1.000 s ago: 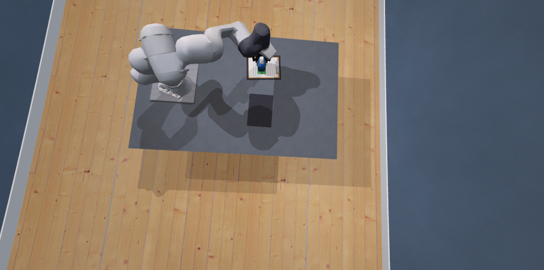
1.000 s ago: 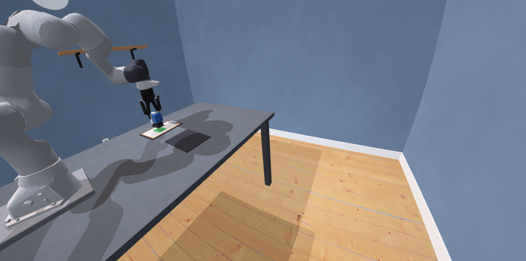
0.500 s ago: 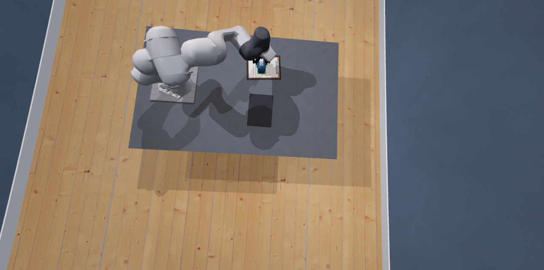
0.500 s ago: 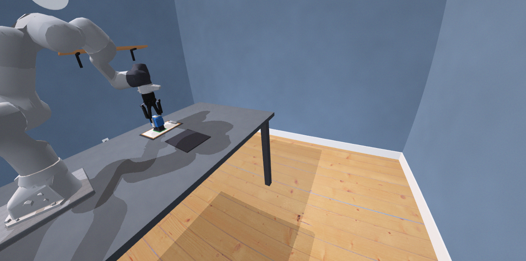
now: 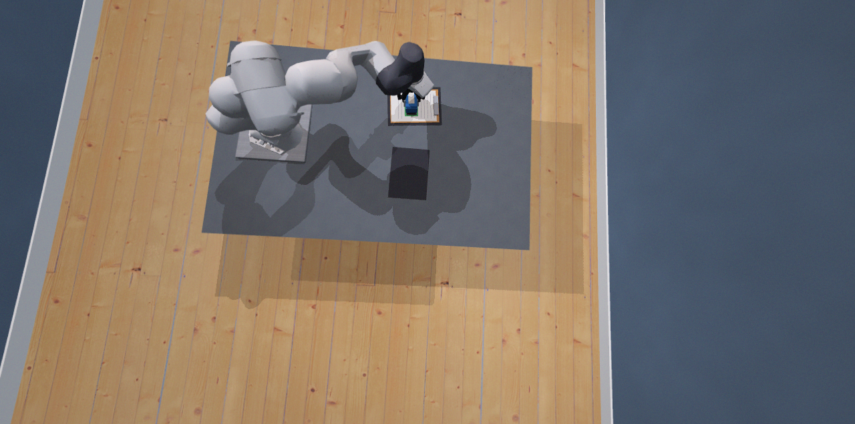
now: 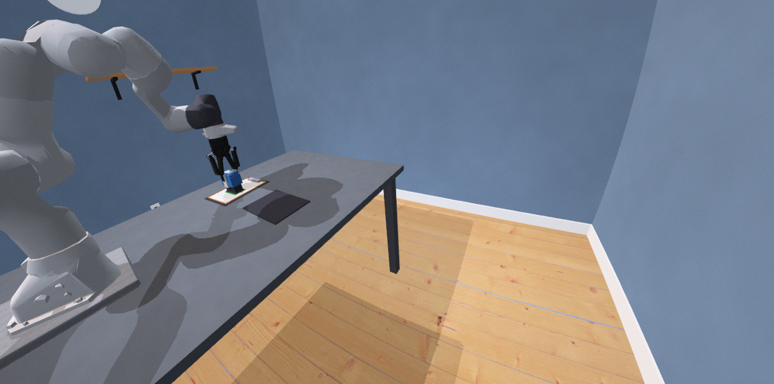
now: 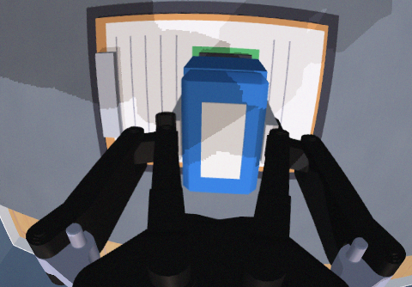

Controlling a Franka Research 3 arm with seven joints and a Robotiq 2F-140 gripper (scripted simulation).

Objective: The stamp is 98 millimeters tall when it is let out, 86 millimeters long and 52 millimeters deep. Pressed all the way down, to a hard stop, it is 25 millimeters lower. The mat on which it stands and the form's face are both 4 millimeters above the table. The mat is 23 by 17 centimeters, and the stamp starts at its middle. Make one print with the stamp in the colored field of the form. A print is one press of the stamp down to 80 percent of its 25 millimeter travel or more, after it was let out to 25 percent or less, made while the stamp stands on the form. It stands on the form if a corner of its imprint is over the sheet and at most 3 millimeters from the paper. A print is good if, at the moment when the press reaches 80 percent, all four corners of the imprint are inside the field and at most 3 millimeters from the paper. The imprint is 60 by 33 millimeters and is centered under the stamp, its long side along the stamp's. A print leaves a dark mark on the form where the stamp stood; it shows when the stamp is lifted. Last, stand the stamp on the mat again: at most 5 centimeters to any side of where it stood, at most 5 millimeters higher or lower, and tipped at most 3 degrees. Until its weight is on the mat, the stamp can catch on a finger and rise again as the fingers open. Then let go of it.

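The blue stamp lies 2 cm below my hand. Also, from my hand: dark mat (31 cm to the right, 7 cm below, 6 cm ahead); form (6 cm below, 3 cm ahead, 1 cm to the left).
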